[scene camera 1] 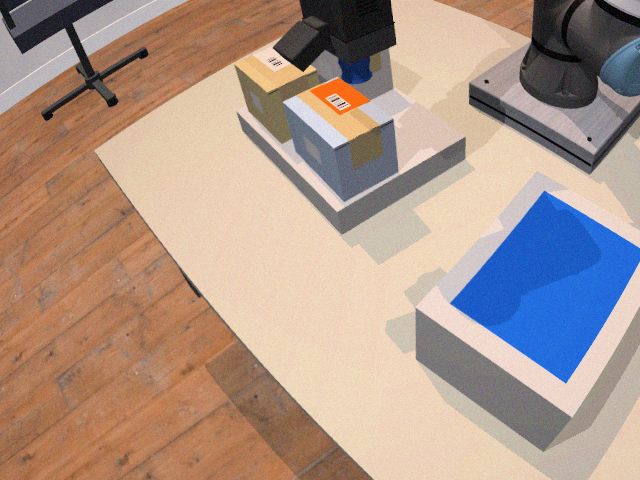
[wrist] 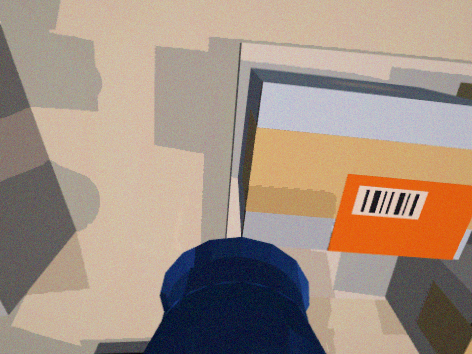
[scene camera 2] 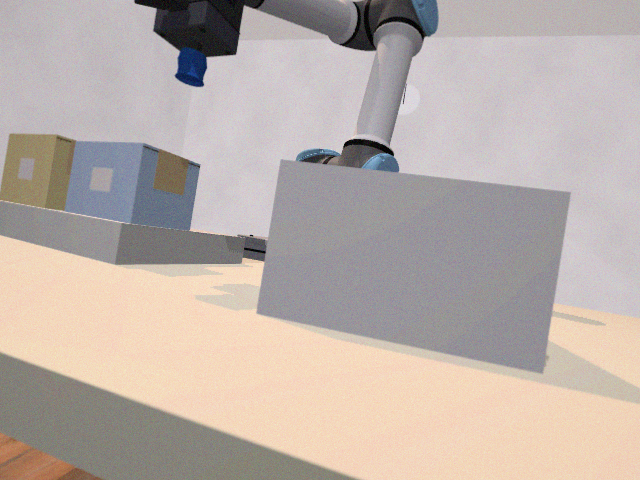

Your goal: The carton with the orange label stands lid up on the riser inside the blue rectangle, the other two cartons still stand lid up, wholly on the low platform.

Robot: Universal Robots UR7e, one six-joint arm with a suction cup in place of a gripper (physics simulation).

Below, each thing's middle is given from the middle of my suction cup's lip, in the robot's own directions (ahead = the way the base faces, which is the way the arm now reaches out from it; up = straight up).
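Labels:
There is the carton with orange label point(scene camera 2: 136, 183), which sits 8 cm to the right of my suction cup, 1 cm behind it and 16 cm below it. The low platform point(scene camera 2: 114, 242) is 16 cm to the right of my suction cup, 6 cm behind it and 23 cm below it. As for the riser point(scene camera 2: 466, 268), I find it 29 cm to the left of my suction cup and 5 cm behind it, and it is 19 cm below it.

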